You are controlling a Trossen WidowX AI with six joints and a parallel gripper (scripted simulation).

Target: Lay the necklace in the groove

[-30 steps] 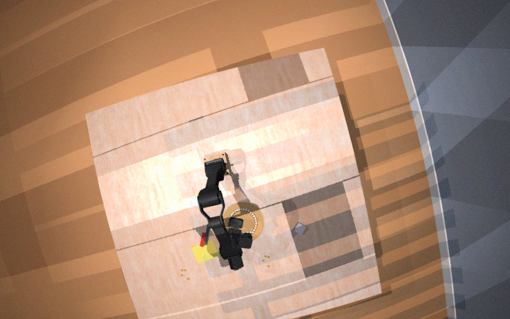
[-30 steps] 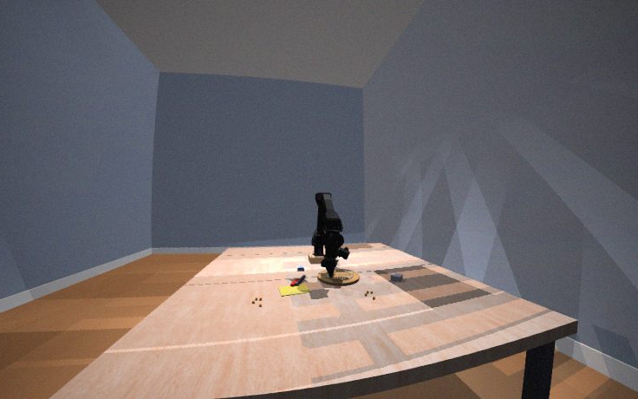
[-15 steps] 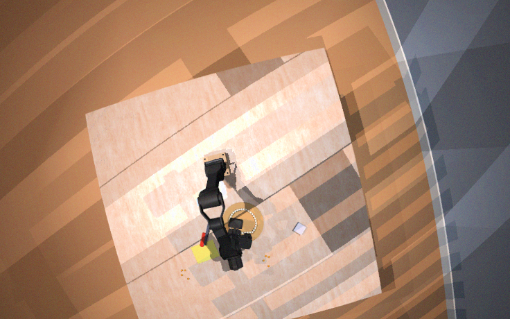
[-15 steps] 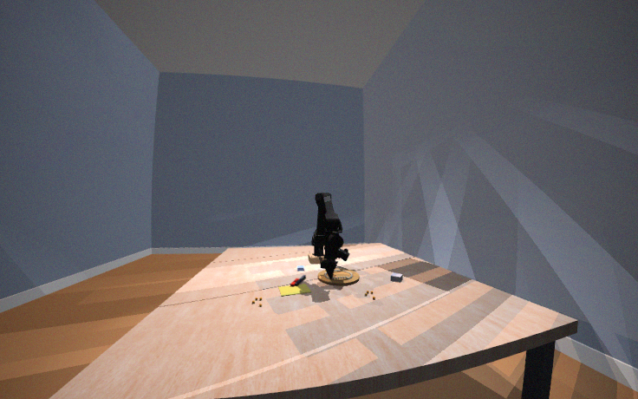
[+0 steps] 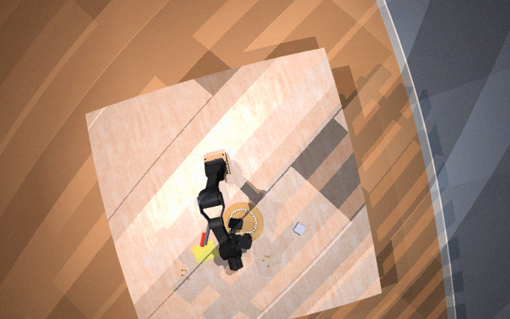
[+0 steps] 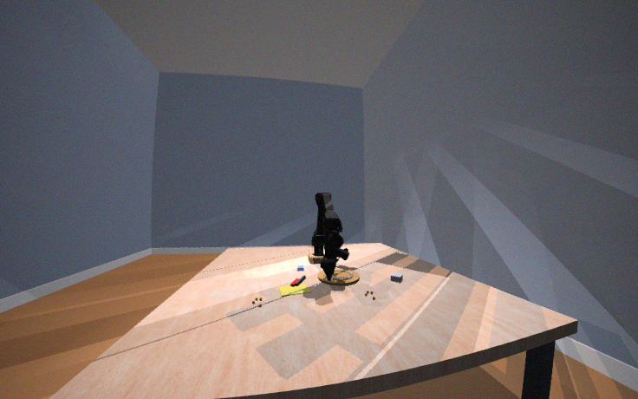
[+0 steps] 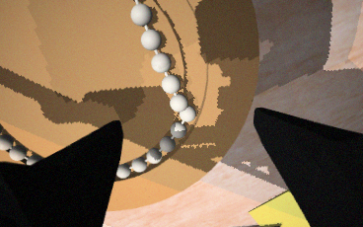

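Right now the round bead board is 4 cm behind my gripper tip, 5 cm to the left of it and 1 cm below it. Round my gripper tip: blue block (21 cm behind, 9 cm to the right, 1 cm below); then yellow note (3 cm ahead, 18 cm to the right, 2 cm below); then red marker (4 cm behind, 15 cm to the right, 1 cm below).
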